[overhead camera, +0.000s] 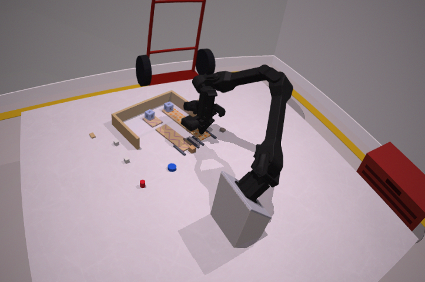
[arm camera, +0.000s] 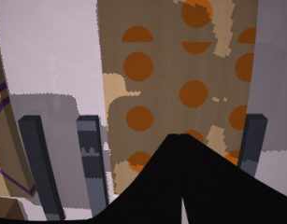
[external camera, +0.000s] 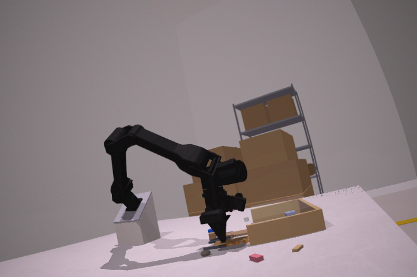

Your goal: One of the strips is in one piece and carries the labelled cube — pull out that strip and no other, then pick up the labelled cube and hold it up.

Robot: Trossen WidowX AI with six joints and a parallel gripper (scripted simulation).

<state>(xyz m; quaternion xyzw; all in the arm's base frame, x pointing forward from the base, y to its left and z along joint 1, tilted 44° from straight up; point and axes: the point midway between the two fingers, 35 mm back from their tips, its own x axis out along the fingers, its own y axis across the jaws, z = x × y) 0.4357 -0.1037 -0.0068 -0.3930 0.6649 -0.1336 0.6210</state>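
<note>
Now: the orange dotted strip 9 cm ahead of my gripper tip and 4 cm to the left of it. Also, from my gripper tip: brown block: 8 cm behind, 7 cm to the left; pebble: 10 cm to the right; pink block: 15 cm ahead, 14 cm to the right.
</note>
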